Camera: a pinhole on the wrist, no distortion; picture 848 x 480 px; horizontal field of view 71.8 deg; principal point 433.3 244.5 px. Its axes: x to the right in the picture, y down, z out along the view. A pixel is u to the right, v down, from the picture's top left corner.
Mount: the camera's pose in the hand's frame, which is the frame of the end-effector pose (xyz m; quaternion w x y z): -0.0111 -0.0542 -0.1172 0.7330 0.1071 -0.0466 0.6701
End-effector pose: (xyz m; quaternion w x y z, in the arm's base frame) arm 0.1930 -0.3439 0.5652 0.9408 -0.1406 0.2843 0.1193
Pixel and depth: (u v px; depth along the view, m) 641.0 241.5 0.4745
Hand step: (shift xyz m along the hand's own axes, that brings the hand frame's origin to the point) 0.0434 0.0051 0.3798
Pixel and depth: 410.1 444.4 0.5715
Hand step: -0.1639 -0.1862 0.4524
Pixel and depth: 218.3 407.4 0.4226
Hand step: -0.1111 -0.2885 0.2721
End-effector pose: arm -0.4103 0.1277 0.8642 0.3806 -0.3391 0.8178 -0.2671
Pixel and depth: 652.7 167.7 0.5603
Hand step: 0.1244 0.0211 0.4653
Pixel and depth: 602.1 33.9 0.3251
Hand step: 0.1385 -0.0437 0.2078
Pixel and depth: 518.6 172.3 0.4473
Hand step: 0.0836 -0.0934 0.3265
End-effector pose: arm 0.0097 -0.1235 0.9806 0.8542 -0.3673 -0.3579 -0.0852
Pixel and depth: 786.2 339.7 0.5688
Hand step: -0.0266 0.1615 0.5174
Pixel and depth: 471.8 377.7 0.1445
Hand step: -0.0319 -0.0741 0.0285
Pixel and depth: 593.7 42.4 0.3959
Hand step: 0.1648 -0.0464 0.2779
